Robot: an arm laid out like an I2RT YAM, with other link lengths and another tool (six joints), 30 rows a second.
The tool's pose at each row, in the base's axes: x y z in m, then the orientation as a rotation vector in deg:
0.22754, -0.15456, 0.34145, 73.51, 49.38, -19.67
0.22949, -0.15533, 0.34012, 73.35, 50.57, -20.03
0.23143, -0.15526, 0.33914, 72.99, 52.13, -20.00
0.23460, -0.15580, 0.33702, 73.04, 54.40, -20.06
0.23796, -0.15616, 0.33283, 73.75, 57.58, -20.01
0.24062, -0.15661, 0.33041, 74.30, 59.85, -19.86
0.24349, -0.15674, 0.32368, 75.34, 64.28, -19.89
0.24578, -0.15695, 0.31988, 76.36, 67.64, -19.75
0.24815, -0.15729, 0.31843, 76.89, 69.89, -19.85
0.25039, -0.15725, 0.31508, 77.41, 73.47, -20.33
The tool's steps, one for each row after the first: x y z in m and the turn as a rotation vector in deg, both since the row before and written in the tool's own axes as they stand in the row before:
0.00206, 0.00015, 0.00138, 0.04, 0.66, -0.95
0.00197, 0.00066, 0.00063, -0.28, 1.06, -0.96
0.00341, 0.00059, 0.00170, 0.14, 1.68, -1.29
0.00508, -0.00049, 0.00172, 0.71, 2.62, -1.51
0.00322, 0.00025, 0.00165, 0.51, 1.93, -0.99
0.00675, -0.00208, 0.00192, 1.17, 3.61, -2.13
0.00404, -0.00054, 0.00177, 1.03, 2.88, -1.42
0.00205, 0.00093, 0.00167, 0.68, 1.79, -1.11
0.00362, -0.00003, 0.00176, 1.03, 2.59, -2.05

